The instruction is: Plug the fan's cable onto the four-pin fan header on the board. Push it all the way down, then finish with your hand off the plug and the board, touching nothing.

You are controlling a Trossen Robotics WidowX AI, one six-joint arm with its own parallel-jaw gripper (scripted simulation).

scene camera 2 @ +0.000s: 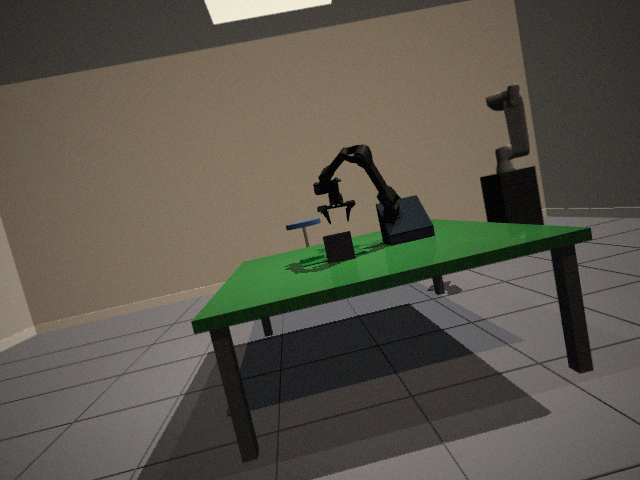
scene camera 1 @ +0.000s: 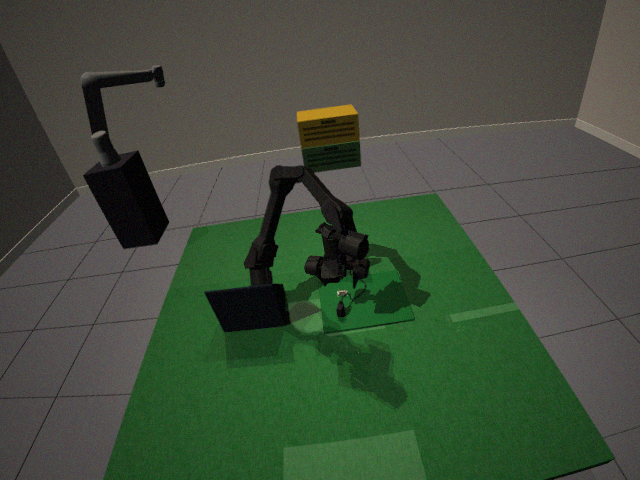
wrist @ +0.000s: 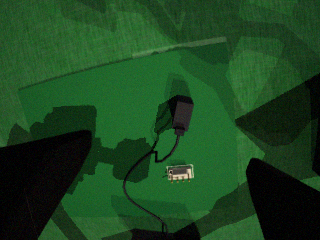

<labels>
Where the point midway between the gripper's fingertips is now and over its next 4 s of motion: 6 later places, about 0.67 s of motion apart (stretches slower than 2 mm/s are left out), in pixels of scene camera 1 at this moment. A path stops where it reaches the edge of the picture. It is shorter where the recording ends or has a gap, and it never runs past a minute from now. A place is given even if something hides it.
My gripper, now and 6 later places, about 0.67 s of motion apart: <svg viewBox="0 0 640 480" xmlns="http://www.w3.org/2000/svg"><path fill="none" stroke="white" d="M339 286L340 304L341 311L340 312L339 301L342 289L341 282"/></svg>
</labels>
